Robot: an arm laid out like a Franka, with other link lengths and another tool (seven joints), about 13 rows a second.
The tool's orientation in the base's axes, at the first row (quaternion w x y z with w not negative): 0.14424, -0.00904, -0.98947, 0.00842
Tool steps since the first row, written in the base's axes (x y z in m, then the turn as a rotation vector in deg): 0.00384, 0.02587, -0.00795, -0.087, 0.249, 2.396; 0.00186, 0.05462, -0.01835, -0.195, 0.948, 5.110; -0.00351, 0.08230, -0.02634, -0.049, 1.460, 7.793; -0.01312, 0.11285, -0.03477, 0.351, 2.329, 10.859; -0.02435, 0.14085, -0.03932, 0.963, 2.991, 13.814; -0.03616, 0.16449, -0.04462, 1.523, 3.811, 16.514; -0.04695, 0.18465, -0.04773, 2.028, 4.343, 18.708; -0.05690, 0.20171, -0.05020, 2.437, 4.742, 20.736
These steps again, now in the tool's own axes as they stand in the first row. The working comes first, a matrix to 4 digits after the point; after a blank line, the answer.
The tool's axes in the first row as the columns of a matrix, in the base's axes (used below as rounded here):
-0.9582, 0.0155, -0.2856
0.0203, 0.9997, -0.0141
0.2853, -0.0193, -0.9582

-0.00542, 0.02608, 0.00616, 0.772, 0.201, -2.275; -0.00591, 0.05499, 0.01628, 1.664, 0.846, -4.854; -0.00248, 0.08273, 0.02508, 2.300, 1.308, -7.474; 0.00494, 0.11328, 0.03547, 2.809, 2.124, -10.538; 0.01497, 0.14119, 0.04264, 3.079, 2.738, -13.554; 0.02526, 0.16474, 0.05076, 3.329, 3.515, -16.312; 0.03512, 0.18479, 0.05654, 3.482, 4.012, -18.566; 0.04429, 0.20174, 0.06151, 3.677, 4.378, -20.632
